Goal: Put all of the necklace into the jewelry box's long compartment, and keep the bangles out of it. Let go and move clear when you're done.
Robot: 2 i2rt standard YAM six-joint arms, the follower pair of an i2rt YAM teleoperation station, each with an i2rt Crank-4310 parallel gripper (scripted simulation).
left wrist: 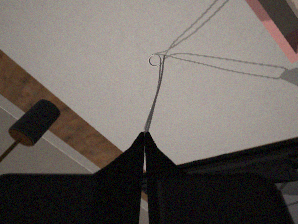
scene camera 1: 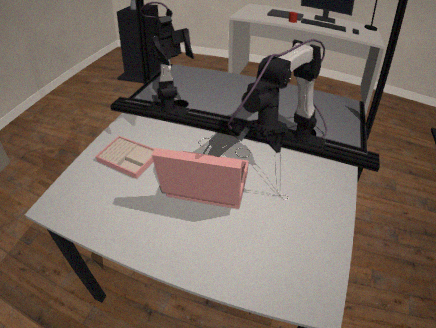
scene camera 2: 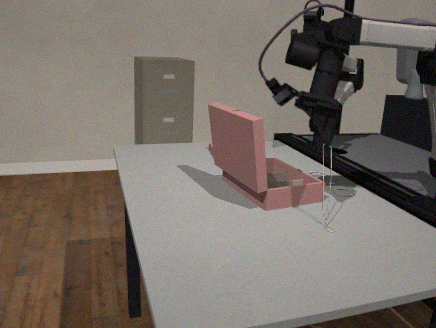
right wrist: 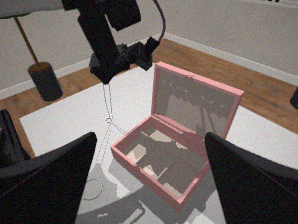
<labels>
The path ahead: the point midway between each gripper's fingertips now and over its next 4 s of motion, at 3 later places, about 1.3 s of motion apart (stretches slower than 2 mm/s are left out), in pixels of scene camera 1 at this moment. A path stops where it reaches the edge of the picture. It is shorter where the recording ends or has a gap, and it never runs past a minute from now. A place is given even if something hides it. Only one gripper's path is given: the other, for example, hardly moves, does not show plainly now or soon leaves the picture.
The left gripper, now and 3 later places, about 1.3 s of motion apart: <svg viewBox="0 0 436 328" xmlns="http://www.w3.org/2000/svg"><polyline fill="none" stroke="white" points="278,152 211,124 195,121 198,147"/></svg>
</labels>
